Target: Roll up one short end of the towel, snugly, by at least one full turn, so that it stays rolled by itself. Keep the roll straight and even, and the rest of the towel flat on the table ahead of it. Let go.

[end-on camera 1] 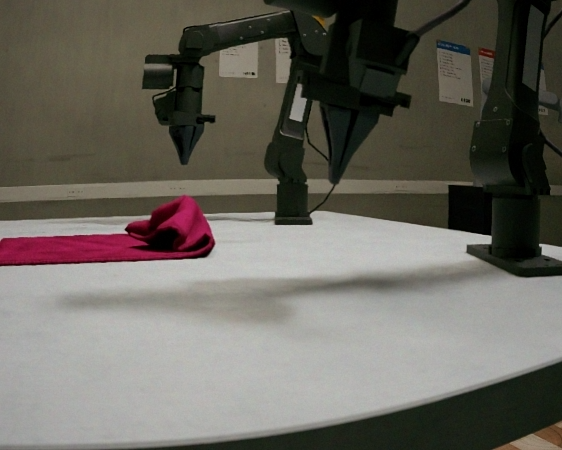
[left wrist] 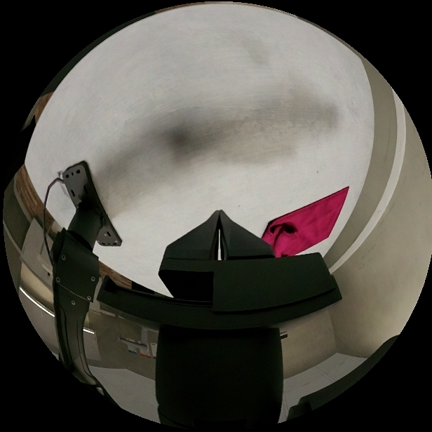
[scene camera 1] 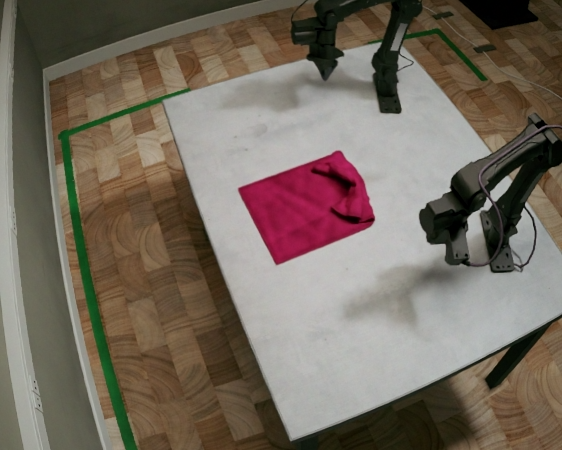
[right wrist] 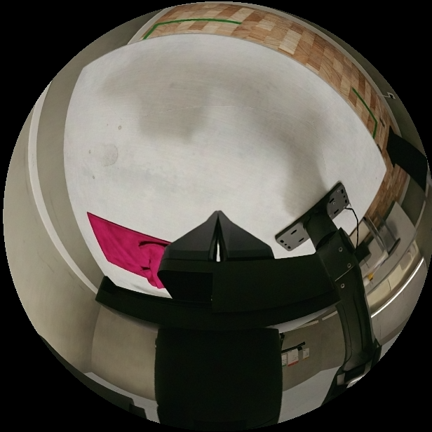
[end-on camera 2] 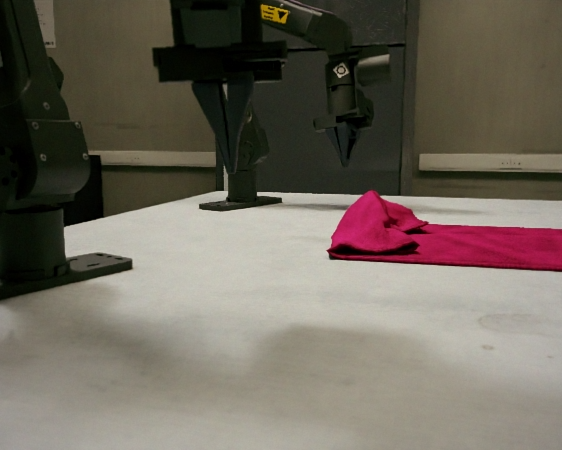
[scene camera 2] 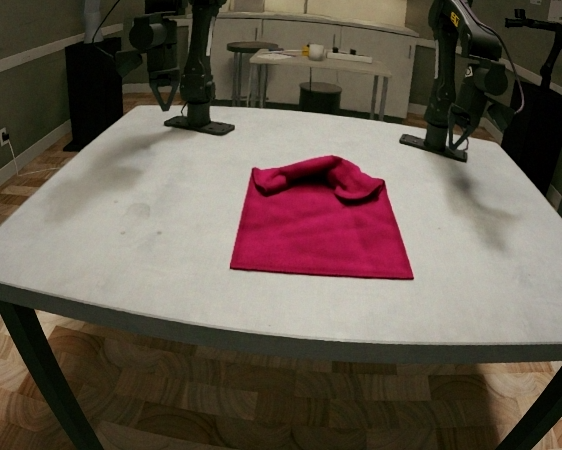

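Observation:
The magenta towel [scene camera 1: 280,215] [scene camera 2: 320,235] [end-on camera 1: 60,248] [end-on camera 2: 500,245] [left wrist: 315,220] [right wrist: 120,245] lies on the table, its wide part mostly flat with faint creases. Its end towards the arms is turned over in a loose, crumpled fold [scene camera 2: 305,170] [end-on camera 1: 185,225] [end-on camera 2: 367,227]. The fold is uneven: its middle peaks up, and dark hollows and loose flaps show at both sides. Whether it makes a full turn inside is hidden. My left gripper [end-on camera 1: 334,181] [end-on camera 2: 345,165] [left wrist: 218,215] and right gripper [scene camera 1: 325,77] [scene camera 2: 166,109] [end-on camera 1: 184,162] [end-on camera 2: 231,172] [right wrist: 217,213] are shut, empty, above the table and apart from the towel.
The white table [scene camera 1: 320,340] [scene camera 2: 125,265] carries both arm bases [scene camera 2: 199,125] [scene camera 2: 434,147] beyond the folded end. The towel's flat end points towards the table's front edge in scene camera 2. Stools and a small table [scene camera 2: 320,65] stand in the background.

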